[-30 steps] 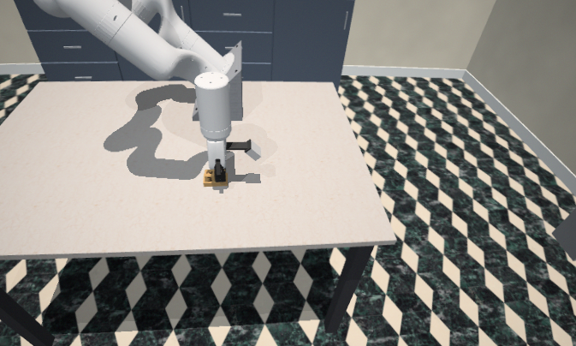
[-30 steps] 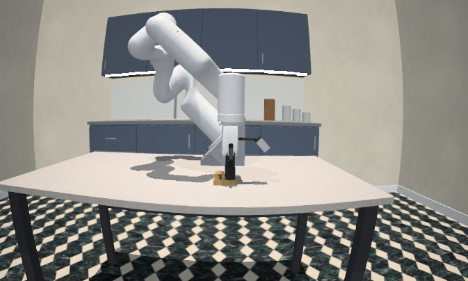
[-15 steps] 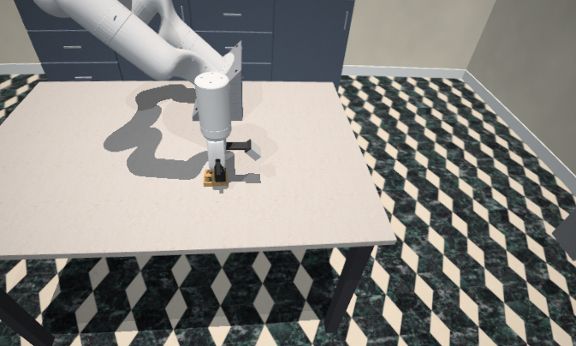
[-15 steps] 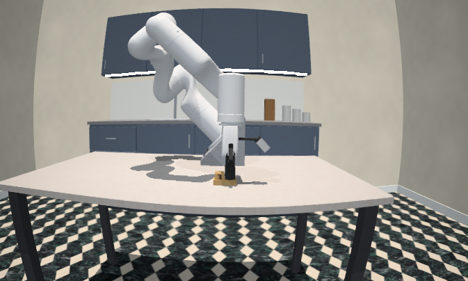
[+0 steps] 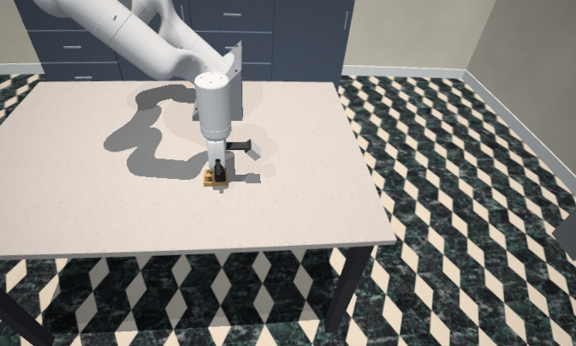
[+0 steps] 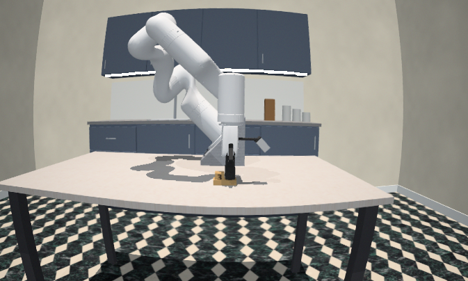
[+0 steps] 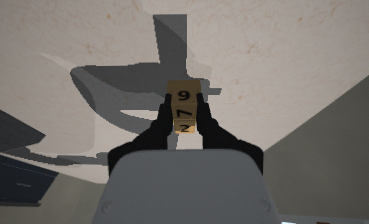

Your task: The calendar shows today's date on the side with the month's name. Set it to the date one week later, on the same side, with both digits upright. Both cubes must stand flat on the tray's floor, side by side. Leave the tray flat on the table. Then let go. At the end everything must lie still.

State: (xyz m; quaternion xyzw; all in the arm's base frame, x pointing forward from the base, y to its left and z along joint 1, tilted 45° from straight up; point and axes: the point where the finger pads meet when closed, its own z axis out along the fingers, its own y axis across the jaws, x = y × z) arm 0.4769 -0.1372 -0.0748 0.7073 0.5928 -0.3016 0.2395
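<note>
My gripper is now 3 cm above the wooden tray and 2 cm to the left of it.
</note>
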